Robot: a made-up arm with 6 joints. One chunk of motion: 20 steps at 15 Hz.
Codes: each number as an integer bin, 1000 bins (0 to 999) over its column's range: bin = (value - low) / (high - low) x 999, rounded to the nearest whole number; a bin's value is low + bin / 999 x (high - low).
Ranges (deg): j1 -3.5..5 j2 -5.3..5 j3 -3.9..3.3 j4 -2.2..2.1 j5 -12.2..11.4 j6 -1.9..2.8
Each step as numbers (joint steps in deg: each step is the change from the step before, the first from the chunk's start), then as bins.
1 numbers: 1.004 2.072 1.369 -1.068 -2.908 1.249
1 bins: 529 715 731 263 393 669
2 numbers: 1.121 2.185 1.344 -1.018 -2.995 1.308
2 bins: 543 726 728 275 390 682
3 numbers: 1.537 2.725 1.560 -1.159 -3.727 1.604
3 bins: 592 778 758 242 359 745
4 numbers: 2.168 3.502 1.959 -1.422 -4.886 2.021
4 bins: 666 854 813 181 310 833
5 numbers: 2.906 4.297 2.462 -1.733 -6.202 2.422
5 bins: 753 931 883 108 254 919
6 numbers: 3.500 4.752 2.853 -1.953 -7.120 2.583
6 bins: 823 975 937 57 215 953
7 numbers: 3.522 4.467 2.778 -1.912 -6.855 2.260
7 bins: 825 947 927 67 226 884
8 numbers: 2.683 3.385 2.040 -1.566 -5.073 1.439
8 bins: 727 842 824 147 302 710
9 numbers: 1.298 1.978 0.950 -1.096 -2.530 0.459
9 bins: 564 706 673 256 409 501
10 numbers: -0.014 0.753 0.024 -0.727 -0.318 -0.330
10 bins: 410 587 544 342 503 334
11 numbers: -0.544 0.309 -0.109 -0.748 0.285 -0.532
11 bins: 347 544 526 337 528 291
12 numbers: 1.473 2.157 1.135 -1.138 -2.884 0.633
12 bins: 584 723 699 247 394 538
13 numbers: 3.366 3.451 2.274 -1.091 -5.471 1.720
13 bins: 807 849 857 258 285 769
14 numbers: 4.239 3.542 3.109 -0.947 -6.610 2.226
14 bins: 910 858 972 291 237 877
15 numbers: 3.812 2.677 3.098 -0.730 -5.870 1.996
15 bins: 859 774 971 342 268 828
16 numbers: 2.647 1.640 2.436 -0.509 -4.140 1.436
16 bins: 722 673 879 393 341 709
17 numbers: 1.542 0.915 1.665 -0.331 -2.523 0.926
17 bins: 593 603 772 434 410 601
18 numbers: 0.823 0.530 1.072 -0.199 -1.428 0.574
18 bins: 508 565 690 465 456 526
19 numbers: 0.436 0.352 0.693 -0.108 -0.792 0.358
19 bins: 463 548 637 486 483 480
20 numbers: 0.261 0.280 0.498 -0.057 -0.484 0.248
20 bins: 442 541 610 498 496 457
